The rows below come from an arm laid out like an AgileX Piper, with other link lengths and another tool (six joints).
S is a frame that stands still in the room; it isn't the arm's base.
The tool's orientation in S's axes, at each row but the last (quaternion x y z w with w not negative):
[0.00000, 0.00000, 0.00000, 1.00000]
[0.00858, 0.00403, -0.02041, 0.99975]
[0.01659, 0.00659, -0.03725, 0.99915]
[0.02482, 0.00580, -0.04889, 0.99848]
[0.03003, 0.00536, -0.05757, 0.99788]
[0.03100, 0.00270, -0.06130, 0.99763]
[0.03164, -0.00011, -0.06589, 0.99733]
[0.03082, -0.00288, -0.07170, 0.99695]
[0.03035, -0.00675, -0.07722, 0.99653]
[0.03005, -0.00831, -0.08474, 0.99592]
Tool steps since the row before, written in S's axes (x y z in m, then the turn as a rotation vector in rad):
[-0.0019, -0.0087, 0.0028, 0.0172, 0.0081, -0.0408]
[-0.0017, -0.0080, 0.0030, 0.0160, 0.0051, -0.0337]
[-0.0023, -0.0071, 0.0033, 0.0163, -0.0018, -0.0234]
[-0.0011, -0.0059, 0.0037, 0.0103, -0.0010, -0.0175]
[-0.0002, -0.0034, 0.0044, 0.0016, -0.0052, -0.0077]
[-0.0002, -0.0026, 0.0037, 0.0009, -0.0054, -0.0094]
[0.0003, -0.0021, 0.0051, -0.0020, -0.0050, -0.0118]
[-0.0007, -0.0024, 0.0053, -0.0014, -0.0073, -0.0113]
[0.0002, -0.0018, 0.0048, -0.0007, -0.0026, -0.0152]
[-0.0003, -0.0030, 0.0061, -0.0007, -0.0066, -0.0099]
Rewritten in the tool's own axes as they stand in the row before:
[-0.0019, -0.0087, 0.0028, 0.0172, 0.0081, -0.0408]
[-0.0014, -0.0080, 0.0031, 0.0161, 0.0052, -0.0337]
[-0.0018, -0.0071, 0.0035, 0.0167, -0.0013, -0.0231]
[-0.0006, -0.0058, 0.0040, 0.0106, -0.0008, -0.0173]
[0.0001, -0.0031, 0.0046, 0.0023, -0.0054, -0.0074]
[0.0001, -0.0024, 0.0039, 0.0016, -0.0058, -0.0090]
[0.0006, -0.0017, 0.0052, -0.0013, -0.0060, -0.0115]
[-0.0003, -0.0021, 0.0054, -0.0004, -0.0081, -0.0108]
[0.0005, -0.0014, 0.0049, -0.0004, -0.0036, -0.0150]
[0.0003, -0.0026, 0.0063, 0.0003, -0.0072, -0.0095]

